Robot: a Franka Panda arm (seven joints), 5 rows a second.
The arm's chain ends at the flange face. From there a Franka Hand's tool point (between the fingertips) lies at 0.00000 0.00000 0.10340 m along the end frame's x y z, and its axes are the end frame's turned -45 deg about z.
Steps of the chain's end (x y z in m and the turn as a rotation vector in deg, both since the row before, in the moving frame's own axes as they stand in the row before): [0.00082 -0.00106 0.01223 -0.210 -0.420 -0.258]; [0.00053 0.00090 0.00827 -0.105 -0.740 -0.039]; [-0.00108 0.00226 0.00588 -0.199 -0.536 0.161]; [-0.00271 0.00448 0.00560 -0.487 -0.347 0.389]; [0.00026 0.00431 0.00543 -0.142 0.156 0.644]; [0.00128 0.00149 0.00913 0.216 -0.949 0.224]
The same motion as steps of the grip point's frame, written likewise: [0.00052 -0.00044 0.01223 0.148 -0.445 -0.258]; [-0.00134 0.00020 0.00826 0.449 -0.598 -0.039]; [-0.00330 0.00040 0.00587 0.238 -0.520 0.161]; [-0.00615 0.00143 0.00559 -0.099 -0.590 0.389]; [-0.00285 0.00361 0.00543 -0.211 0.010 0.644]; [-0.00108 0.00047 0.00912 0.824 -0.518 0.224]
